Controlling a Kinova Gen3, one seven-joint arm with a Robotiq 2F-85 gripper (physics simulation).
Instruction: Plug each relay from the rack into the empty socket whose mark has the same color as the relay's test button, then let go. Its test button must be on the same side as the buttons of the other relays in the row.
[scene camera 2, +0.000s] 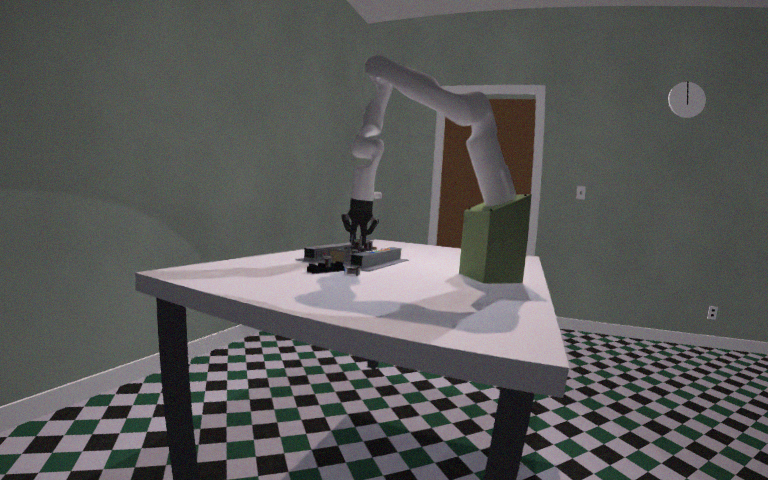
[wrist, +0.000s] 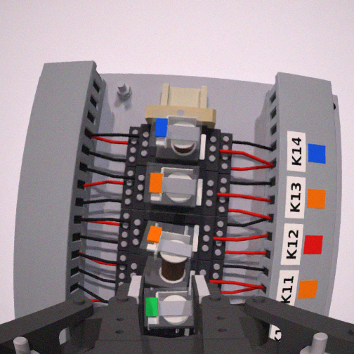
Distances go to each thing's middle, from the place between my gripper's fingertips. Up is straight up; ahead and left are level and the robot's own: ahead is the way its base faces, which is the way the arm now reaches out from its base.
My gripper is now 5 cm above the grey panel (wrist: 240, 105).
